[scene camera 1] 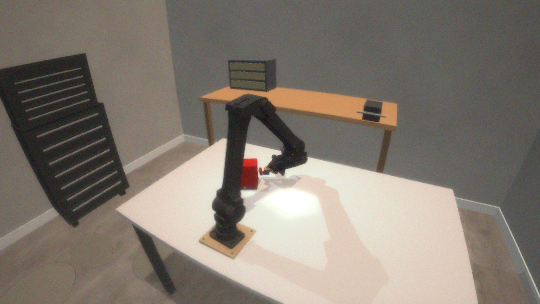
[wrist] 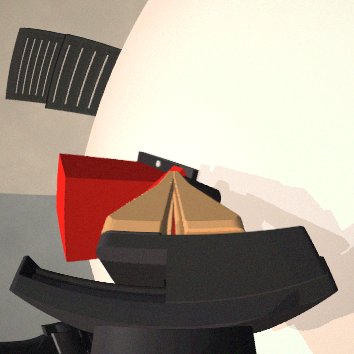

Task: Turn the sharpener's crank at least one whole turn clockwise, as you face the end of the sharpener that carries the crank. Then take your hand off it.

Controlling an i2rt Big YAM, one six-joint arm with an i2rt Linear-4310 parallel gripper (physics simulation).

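Places are measured from the arm's base along level axes (x ahead, y left, z up), in centimetres.
Where they show: gripper, fingertip midpoint: (scene camera 1: 264,169) (wrist: 173,178); arm's base, link origin: (scene camera 1: 227,236).
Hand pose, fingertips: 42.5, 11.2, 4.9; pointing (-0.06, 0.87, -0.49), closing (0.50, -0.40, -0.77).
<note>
Each offset is from my fingertips to the top centre of the thing, as dx, dy, dz. "*": to the spot under its first point. Level surfaces: height alone.
The sharpener @(* -10.6, +0.6, +3.0) (scene camera 1: 250,173) (wrist: 105,205) is a red box on a dark base, standing on the white table behind the arm. Its crank is at the end facing right in the scene view: a small red crank arm (scene camera 1: 260,171) with a dark handle @(* -0.9, -2.0, -0.9) (scene camera 1: 266,172) (wrist: 211,192) pointing outward. My gripper (scene camera 1: 269,169) (wrist: 173,178) is shut and empty, its tan fingertips together right at the crank. In the wrist view the fingers cover most of the crank, and a bit of red shows just past the tips. Whether the fingertips touch the handle cannot be told.
The arm's base plate (scene camera 1: 242,245) is on the white table @(dz -5.8) (scene camera 1: 415,210) near its front edge. Behind is an orange bench (scene camera 1: 320,104) with a drawer box (scene camera 1: 247,75) and a small black block (scene camera 1: 372,109) with a rod. A black slatted cabinet (scene camera 1: 75,145) (wrist: 60,72) stands at the left.
</note>
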